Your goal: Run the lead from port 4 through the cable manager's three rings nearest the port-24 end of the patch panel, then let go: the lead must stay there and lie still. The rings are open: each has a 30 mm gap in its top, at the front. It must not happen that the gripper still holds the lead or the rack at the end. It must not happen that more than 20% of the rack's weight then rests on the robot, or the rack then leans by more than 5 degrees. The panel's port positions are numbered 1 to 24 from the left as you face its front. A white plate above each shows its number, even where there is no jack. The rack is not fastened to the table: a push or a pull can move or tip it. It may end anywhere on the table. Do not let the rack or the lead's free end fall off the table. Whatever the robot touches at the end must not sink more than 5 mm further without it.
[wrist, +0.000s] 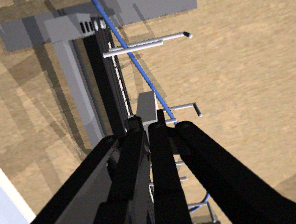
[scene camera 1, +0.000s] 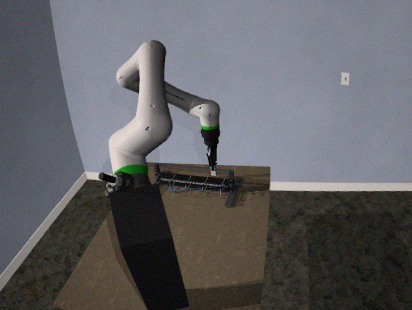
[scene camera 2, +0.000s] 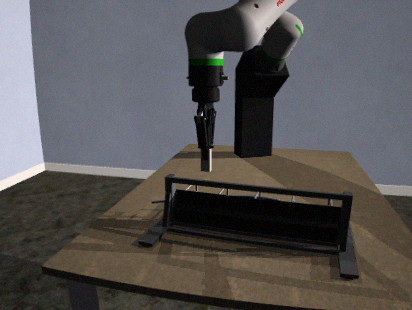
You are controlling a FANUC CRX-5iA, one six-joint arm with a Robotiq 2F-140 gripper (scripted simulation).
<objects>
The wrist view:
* my gripper: 149, 104
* black rack: 30, 31
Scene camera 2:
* my gripper: 206, 170
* black rack: 297, 222
</objects>
